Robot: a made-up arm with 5 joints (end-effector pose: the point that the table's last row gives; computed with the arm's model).
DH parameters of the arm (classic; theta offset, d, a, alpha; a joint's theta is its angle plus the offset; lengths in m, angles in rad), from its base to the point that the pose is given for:
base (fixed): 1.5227 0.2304 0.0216 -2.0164
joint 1: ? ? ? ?
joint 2: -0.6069 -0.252 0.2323 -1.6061
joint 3: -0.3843 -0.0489 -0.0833 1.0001
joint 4: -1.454 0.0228 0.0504 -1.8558
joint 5: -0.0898 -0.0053 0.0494 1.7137
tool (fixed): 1.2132 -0.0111 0 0
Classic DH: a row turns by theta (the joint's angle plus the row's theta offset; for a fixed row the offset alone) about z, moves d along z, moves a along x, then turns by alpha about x.
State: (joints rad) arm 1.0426 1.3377 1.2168 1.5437 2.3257
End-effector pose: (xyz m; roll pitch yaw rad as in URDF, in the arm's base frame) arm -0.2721 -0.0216 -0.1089 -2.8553 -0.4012 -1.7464
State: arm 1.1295 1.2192 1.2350 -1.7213 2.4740
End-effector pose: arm -0.2693 -0.0433 -0.0805 0.5510 0.3866 -0.1935
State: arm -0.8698 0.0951 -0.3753 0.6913 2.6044
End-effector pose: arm -0.1416 0.3269 -0.0190 1.6057 -0.4156 1.7233
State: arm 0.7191 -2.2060 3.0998 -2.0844 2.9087
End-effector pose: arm -0.2865 -0.3833 0.1601 0.9236 -0.1449 3.1237
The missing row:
joint 1: 0 0.2349 -0.0427 2.0164
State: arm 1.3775 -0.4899 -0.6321 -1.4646 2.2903
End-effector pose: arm -0.1723 -0.3528 0.0716 1.9202 -1.1847 -0.7062
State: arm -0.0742 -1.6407 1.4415 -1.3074 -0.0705
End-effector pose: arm -0.1141 -0.1633 0.0395 -1.3425 -0.1556 -1.8011
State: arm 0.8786 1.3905 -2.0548 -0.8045 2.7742
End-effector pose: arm -0.3584 0.0043 -0.2540 -2.4057 -0.6025 0.3624
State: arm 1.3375 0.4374 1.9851 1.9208 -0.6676
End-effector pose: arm -0.1863 -0.1544 -0.1372 2.0856 -0.0995 2.4968
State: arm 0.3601 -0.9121 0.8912 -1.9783 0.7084
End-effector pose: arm -0.1537 -0.1035 -0.0395 0.6782 -0.6753 -2.3832
